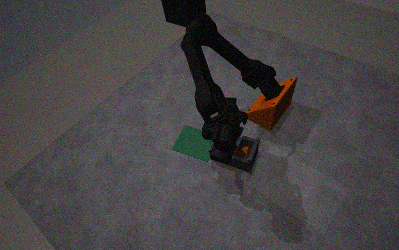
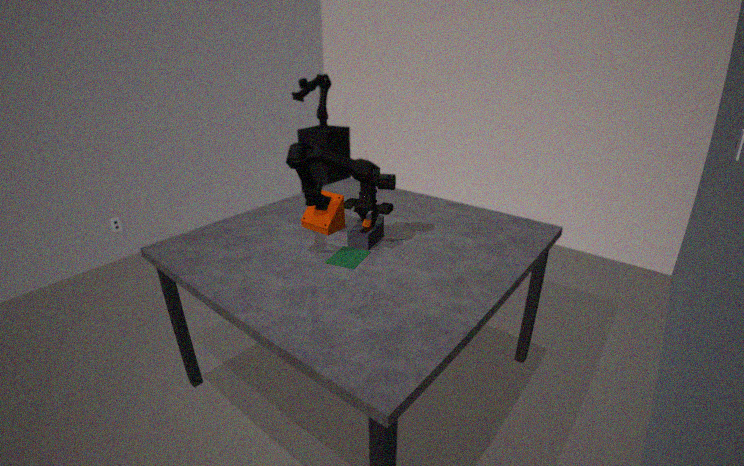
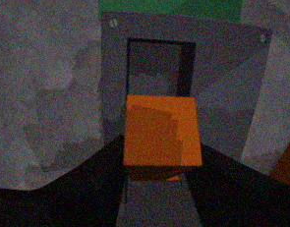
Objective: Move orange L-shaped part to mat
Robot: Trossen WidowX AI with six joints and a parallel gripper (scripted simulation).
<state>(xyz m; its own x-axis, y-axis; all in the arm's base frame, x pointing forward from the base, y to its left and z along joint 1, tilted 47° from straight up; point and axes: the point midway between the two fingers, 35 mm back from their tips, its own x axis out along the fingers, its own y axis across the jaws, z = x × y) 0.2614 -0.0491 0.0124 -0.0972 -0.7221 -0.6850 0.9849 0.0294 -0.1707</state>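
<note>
Right now the green mat is 150 mm to the right of my gripper tip, 80 mm below it and 10 mm ahead of it. The rest, counted from my gripper tip: orange L-shaped part 30 mm to the left, 30 mm below, 20 mm behind.
</note>
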